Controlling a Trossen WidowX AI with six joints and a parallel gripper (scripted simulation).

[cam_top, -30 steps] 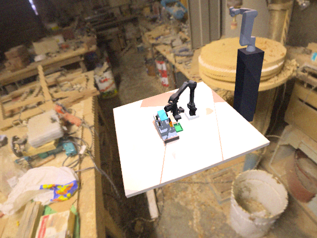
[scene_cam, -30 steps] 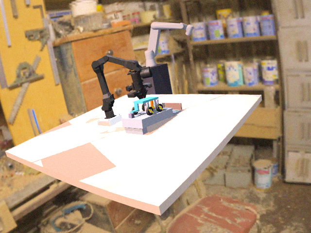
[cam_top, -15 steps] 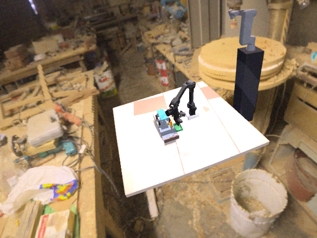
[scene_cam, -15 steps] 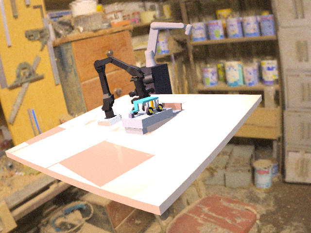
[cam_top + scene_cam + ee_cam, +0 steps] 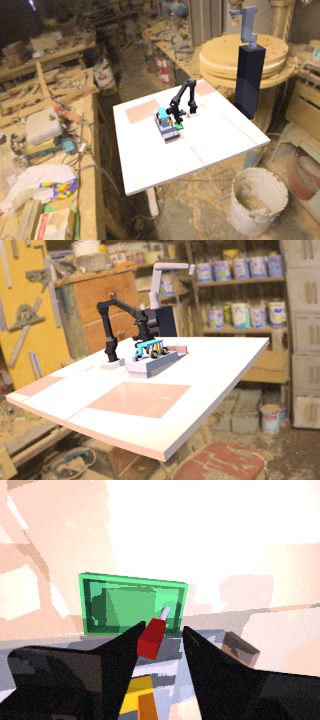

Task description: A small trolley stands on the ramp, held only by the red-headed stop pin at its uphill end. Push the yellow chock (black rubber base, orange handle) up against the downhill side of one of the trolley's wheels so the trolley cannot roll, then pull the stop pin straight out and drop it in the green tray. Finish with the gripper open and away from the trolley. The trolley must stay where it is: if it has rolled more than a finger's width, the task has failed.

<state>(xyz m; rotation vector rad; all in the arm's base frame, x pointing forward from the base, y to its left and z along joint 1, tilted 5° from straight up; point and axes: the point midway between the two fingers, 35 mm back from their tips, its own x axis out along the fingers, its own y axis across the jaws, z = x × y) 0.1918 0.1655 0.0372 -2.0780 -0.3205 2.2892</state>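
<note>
Right now my gripper tip is 6 cm above the green tray and 3 cm to the left of it. From my gripper tip the other things lie so: red-headed stop pin 1 cm below; then grey ramp 14 cm ahead, 11 cm to the right, 1 cm below; then trolley 14 cm ahead, 11 cm to the right, 6 cm above.
</note>
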